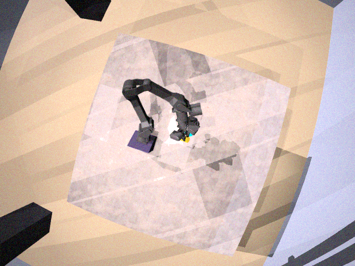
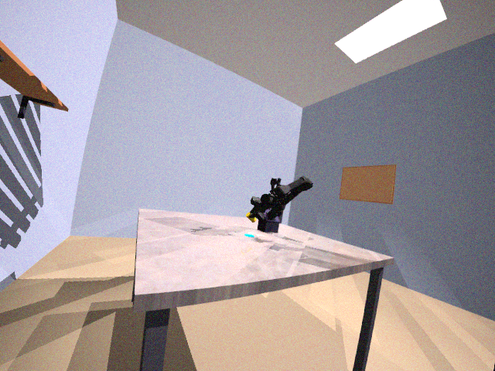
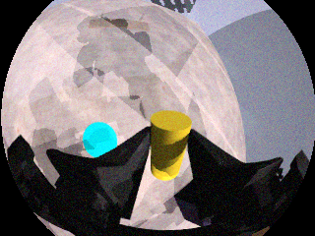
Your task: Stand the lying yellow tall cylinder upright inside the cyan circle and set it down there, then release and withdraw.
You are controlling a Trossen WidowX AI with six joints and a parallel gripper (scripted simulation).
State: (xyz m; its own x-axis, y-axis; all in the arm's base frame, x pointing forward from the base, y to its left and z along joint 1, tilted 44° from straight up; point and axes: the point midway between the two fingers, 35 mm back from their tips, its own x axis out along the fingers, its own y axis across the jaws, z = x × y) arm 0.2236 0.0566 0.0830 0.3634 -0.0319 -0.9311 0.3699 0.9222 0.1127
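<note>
My gripper tip is now 1 cm short of the cyan circle, 5 cm to the right of it and 12 cm above it. Round my gripper tip: yellow cylinder (2 cm behind, 1 cm below).
</note>
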